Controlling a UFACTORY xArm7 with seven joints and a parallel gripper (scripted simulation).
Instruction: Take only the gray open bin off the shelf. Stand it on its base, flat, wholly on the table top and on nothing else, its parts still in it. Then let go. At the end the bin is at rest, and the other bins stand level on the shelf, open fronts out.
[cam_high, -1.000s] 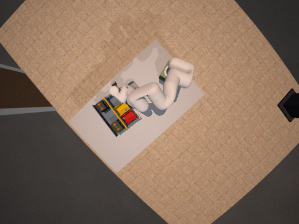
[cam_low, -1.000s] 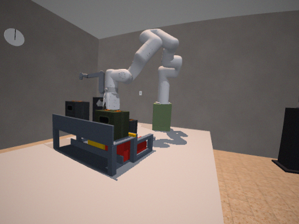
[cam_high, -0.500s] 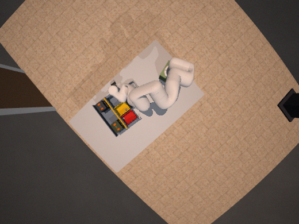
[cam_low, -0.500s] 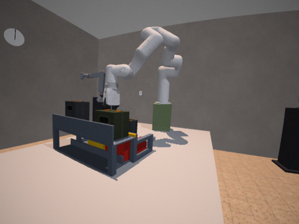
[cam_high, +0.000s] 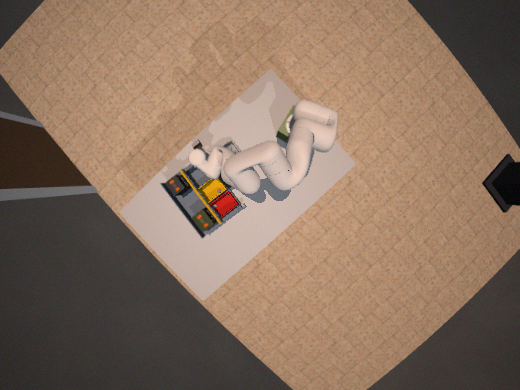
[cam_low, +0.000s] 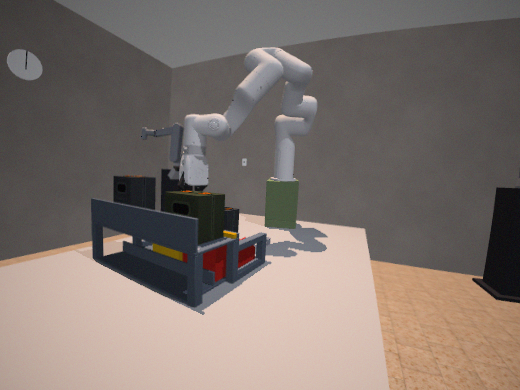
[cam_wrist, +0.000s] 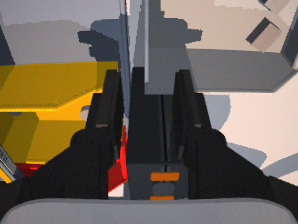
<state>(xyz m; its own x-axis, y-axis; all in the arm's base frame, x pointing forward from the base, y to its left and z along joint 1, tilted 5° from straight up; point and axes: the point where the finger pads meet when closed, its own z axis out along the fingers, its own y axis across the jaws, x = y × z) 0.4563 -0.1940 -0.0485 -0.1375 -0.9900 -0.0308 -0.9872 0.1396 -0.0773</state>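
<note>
My gripper is now 8 cm past the gray open bin, 1 cm to the right of it and 11 cm above it. Round my hand: red bin 15 cm ahead, 21 cm to the left, 10 cm below; then yellow bin 13 cm ahead, 9 cm to the left, 10 cm below.
</note>
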